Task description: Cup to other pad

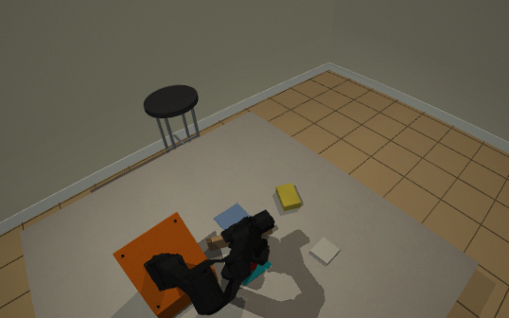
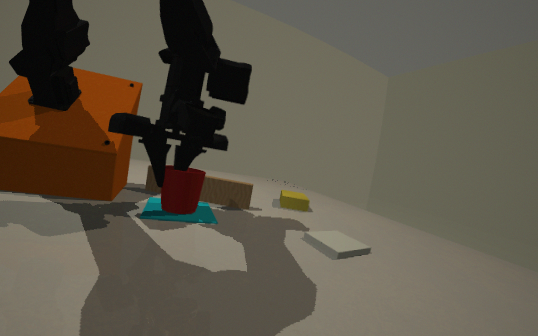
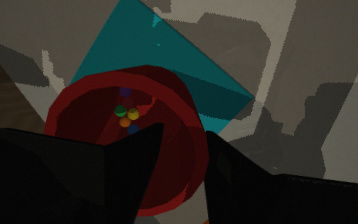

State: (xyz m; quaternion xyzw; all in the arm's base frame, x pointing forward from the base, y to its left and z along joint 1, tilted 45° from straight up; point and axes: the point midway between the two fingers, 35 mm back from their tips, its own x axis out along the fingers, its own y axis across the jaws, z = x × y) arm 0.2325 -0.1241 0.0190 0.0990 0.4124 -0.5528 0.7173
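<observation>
Now: the red cup 2 cm ahead of my gripper tip and 1 cm to the left of it. Also, from my gripper tip: wooden block 11 cm to the left, 6 cm ahead, 2 cm below; then teal pad 5 cm below, 3 cm ahead, 2 cm to the left.
</observation>
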